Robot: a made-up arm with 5 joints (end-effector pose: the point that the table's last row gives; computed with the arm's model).
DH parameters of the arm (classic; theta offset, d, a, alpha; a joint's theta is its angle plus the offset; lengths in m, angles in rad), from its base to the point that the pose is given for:
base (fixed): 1.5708 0.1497 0 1.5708
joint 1: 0 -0.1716 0.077 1.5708
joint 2: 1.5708 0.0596 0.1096 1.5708
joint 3: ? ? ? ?
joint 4: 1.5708 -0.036 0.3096 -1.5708
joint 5: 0 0.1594 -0.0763 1.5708
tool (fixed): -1.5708 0.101 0 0
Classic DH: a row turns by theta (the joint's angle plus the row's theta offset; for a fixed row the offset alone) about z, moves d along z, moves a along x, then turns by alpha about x.
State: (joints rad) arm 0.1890 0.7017 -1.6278 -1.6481 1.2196
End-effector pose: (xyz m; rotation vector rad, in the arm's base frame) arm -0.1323 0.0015 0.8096 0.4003 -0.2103 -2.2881
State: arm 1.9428 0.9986 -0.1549 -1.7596 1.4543
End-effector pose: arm 0.2948 0.1266 -0.4681 0.2089 2.7730 0.1512
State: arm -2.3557 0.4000 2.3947 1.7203 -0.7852
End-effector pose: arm -0.2920 -0.0085 0.3648 0.8017 0.4841 -0.9839
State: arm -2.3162 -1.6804 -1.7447 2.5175 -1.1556
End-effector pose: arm 0.1258 0.0609 -0.2122 0.2051 -1.6451 -1.4865
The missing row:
joint 3: 0 -0.0674 0.3233 1.5708
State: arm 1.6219 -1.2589 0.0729 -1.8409 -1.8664
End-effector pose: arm 0.0180 0.2026 0.9024 -2.7593 0.0994 0.8275
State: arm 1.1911 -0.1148 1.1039 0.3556 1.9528
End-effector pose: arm -0.0870 0.2134 0.4634 -0.5364 -0.4282 1.1193
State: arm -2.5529 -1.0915 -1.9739 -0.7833 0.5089
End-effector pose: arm -0.4580 0.0998 -0.1305 -1.1555 -0.4141 1.0394
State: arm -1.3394 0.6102 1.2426 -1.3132 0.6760
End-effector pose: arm 0.2386 -0.5707 0.0220 -1.4976 0.8965 -2.4199
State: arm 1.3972 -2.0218 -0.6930 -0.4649 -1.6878
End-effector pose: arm -0.5264 0.0379 0.5013 -1.7989 0.0330 -1.7744
